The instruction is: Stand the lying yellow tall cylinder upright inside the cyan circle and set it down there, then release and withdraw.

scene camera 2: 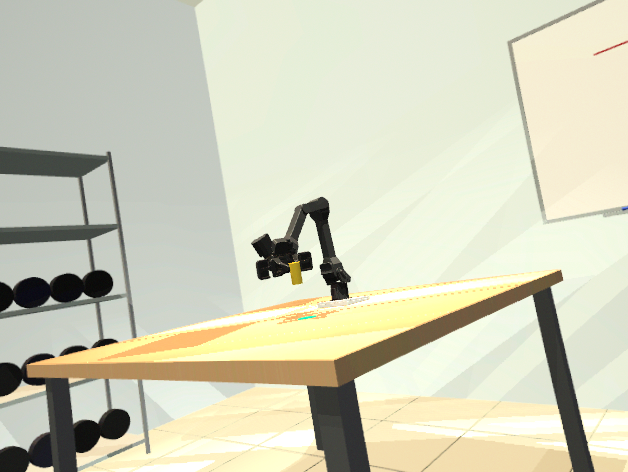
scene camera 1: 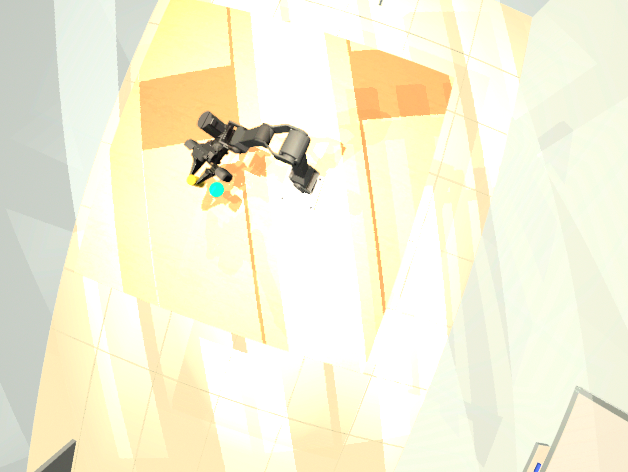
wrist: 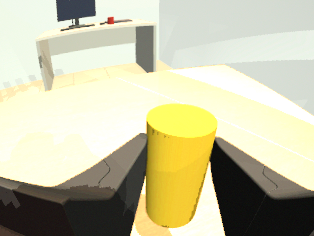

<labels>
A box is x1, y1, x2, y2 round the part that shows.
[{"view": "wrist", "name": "gripper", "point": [179, 143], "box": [0, 133, 313, 235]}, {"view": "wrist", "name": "yellow tall cylinder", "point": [180, 137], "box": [145, 105, 217, 227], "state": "held by the gripper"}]
</labels>
